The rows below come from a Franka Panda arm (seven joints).
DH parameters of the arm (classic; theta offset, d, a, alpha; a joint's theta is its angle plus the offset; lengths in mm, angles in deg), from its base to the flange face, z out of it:
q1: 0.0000 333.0 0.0 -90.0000
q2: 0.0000 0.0 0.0 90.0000
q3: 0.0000 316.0 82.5 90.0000
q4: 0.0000 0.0 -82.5 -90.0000
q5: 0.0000 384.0 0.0 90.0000
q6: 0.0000 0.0 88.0 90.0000
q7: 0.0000 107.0 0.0 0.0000
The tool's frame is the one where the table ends.
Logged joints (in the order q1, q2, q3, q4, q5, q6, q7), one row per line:
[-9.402, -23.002, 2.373, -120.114, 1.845, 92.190, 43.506]
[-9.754, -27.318, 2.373, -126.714, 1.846, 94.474, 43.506]
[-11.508, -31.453, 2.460, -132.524, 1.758, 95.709, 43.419]
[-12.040, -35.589, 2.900, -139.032, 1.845, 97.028, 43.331]
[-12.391, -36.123, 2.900, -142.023, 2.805, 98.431, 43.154]
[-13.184, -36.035, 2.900, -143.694, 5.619, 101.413, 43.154]
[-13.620, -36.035, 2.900, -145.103, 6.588, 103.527, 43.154]
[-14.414, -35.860, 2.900, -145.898, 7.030, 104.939, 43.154]
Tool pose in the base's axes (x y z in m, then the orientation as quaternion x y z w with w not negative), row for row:
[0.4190, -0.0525, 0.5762, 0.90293, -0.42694, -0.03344, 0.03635]
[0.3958, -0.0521, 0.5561, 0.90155, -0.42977, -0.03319, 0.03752]
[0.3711, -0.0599, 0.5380, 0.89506, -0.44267, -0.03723, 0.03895]
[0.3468, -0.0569, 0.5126, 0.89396, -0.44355, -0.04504, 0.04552]
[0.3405, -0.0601, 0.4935, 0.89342, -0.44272, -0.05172, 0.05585]
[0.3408, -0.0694, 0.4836, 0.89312, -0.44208, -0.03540, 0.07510]
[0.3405, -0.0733, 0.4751, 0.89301, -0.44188, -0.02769, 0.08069]
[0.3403, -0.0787, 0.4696, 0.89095, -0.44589, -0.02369, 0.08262]
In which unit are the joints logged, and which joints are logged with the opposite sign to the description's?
The joints are logged in degrees. Opposite sign: q5.
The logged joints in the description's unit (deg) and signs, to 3 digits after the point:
[-9.402, -23.002, 2.373, -120.114, -1.845, 92.190, 43.506]
[-9.754, -27.318, 2.373, -126.714, -1.846, 94.474, 43.506]
[-11.508, -31.453, 2.460, -132.524, -1.758, 95.709, 43.419]
[-12.040, -35.589, 2.900, -139.032, -1.845, 97.028, 43.331]
[-12.391, -36.123, 2.900, -142.023, -2.805, 98.431, 43.154]
[-13.184, -36.035, 2.900, -143.694, -5.619, 101.413, 43.154]
[-13.620, -36.035, 2.900, -145.103, -6.588, 103.527, 43.154]
[-14.414, -35.860, 2.900, -145.898, -7.030, 104.939, 43.154]

